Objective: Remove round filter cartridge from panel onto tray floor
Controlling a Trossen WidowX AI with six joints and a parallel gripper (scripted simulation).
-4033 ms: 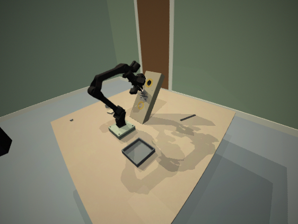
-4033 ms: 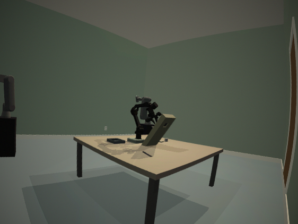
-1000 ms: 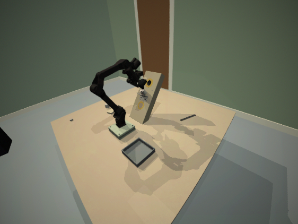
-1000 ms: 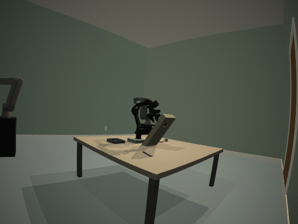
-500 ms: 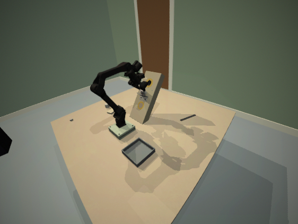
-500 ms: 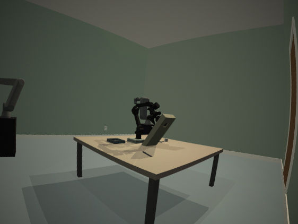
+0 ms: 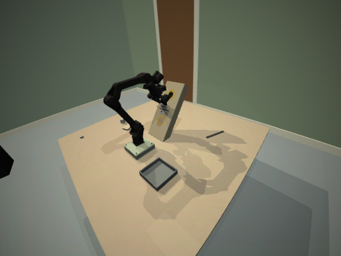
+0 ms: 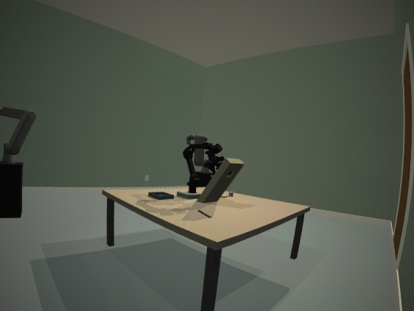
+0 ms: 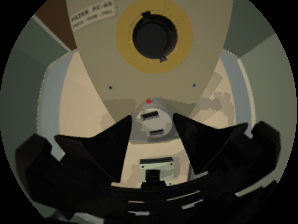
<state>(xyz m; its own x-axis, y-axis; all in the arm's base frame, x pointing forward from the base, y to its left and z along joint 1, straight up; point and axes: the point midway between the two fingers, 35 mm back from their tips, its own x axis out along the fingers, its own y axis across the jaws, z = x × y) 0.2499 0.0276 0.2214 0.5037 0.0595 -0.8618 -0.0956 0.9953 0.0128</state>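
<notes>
The dark square tray is 32 cm to the right of my gripper tip, 31 cm behind it and 22 cm below it. The rest, counted from my gripper tip: round filter cartridge right at my gripper tip; then grey block 41 cm to the left, 21 cm below, 21 cm behind.
</notes>
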